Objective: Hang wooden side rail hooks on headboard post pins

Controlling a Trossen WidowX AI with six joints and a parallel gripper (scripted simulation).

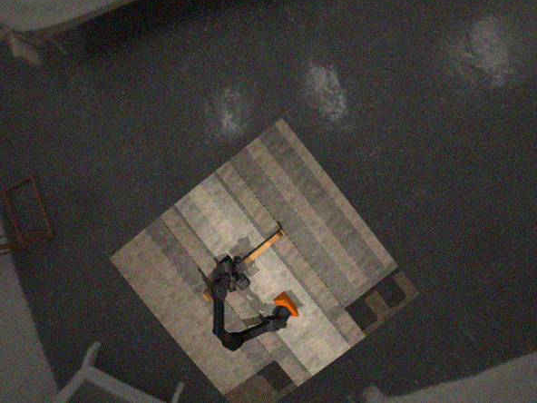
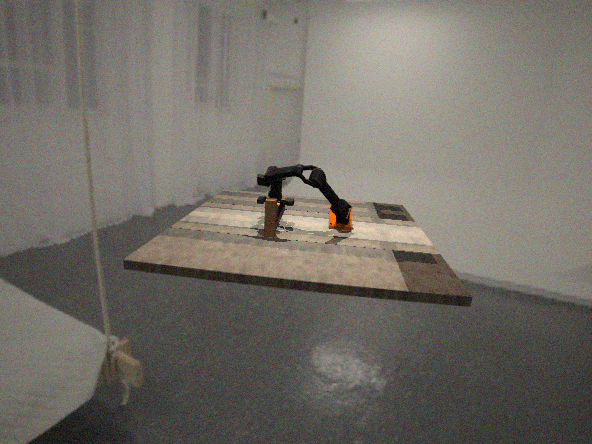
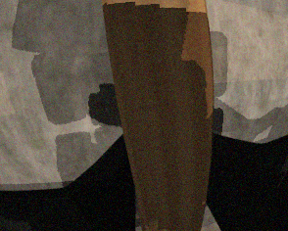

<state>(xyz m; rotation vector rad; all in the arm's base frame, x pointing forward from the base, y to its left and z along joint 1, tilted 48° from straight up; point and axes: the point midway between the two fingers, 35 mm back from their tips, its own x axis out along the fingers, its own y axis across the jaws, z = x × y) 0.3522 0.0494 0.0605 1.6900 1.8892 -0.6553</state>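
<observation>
Now: gripper tip 10 mm past the headboard post, 160 mm to the right of it and 40 mm below it.
</observation>
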